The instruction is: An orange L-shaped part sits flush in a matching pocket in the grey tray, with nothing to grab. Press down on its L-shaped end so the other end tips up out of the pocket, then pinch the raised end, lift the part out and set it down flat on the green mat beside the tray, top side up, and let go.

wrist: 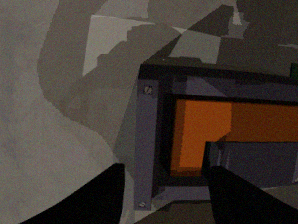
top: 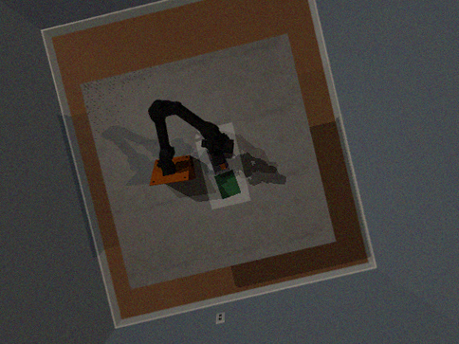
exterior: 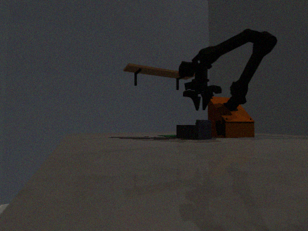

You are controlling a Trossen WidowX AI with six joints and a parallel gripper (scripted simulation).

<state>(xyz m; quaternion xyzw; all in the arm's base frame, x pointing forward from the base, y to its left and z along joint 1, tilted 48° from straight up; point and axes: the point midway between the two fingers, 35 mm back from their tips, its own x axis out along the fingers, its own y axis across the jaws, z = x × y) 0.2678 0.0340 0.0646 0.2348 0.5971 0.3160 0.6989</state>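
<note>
Right now my gripper tip is 1 cm past the orange L-shaped part, 5 cm to the left of it and 9 cm above it. Round my gripper tip: green mat 2 cm ahead, 21 cm to the right, 15 cm below.
</note>
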